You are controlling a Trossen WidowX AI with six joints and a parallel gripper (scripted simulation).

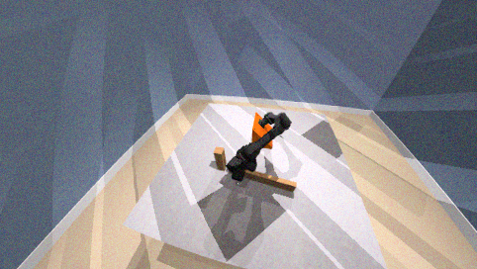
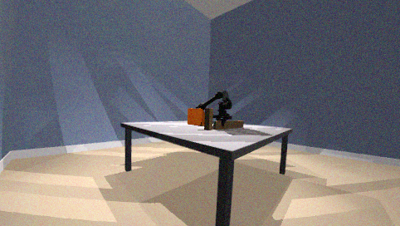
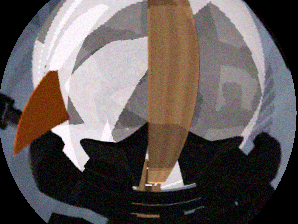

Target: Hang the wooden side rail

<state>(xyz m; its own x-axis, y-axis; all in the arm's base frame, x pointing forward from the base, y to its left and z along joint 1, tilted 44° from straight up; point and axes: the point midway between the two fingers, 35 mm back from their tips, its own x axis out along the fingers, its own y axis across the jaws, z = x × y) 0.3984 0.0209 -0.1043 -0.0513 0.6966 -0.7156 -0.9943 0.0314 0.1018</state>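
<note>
Right now the wooden headboard post is 2 cm behind my gripper tip, 14 cm to the right of it and 6 cm above it.
</note>
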